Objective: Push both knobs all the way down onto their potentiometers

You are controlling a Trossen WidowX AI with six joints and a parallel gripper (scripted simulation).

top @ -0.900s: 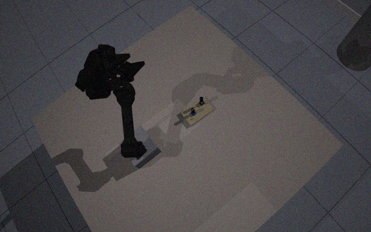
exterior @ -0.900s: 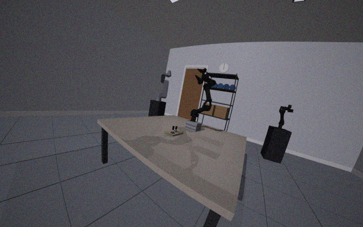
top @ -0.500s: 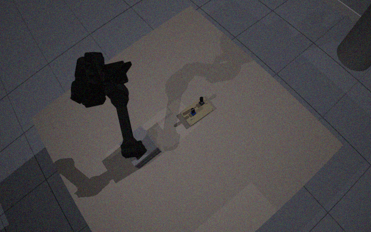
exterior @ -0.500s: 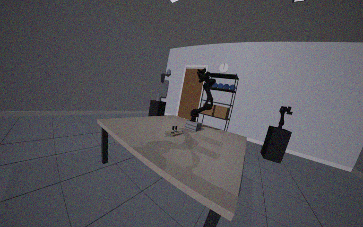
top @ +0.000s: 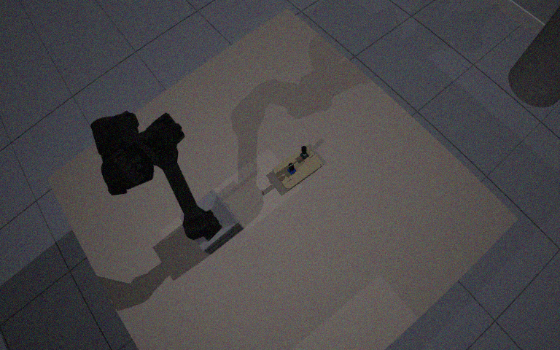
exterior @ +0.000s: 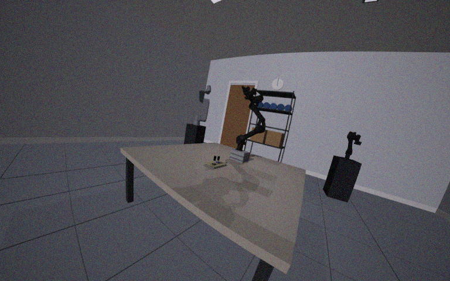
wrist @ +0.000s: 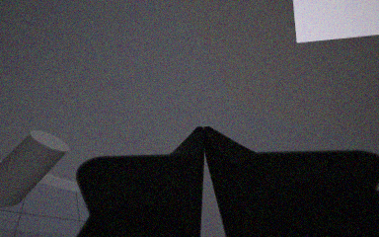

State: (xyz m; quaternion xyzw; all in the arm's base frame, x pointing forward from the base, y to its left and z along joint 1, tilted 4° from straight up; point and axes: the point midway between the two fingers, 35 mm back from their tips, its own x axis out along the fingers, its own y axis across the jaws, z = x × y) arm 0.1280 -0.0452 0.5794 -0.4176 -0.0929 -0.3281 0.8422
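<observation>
Now: the dark knob 230 mm ahead of my gripper tip, 10 mm to the left of it and 640 mm below it.
</observation>
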